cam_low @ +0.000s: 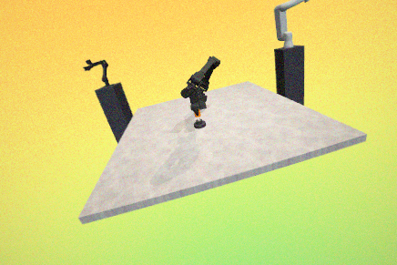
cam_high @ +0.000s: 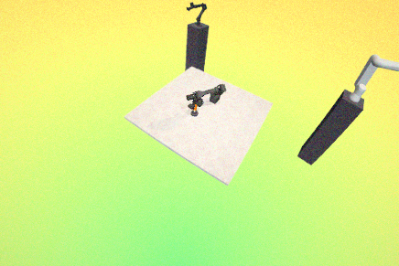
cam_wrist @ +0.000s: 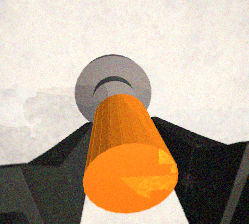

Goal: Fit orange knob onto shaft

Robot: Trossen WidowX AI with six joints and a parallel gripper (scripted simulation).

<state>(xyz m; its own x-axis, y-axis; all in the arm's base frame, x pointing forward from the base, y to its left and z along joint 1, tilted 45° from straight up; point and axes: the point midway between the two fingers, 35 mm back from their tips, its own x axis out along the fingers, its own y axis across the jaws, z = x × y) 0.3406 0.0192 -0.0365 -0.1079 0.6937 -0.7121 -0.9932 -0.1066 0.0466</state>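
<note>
Right now the silver shaft is 6 cm below my gripper tip. The rest, counted from my gripper tip: orange knob (3 cm above).
</note>
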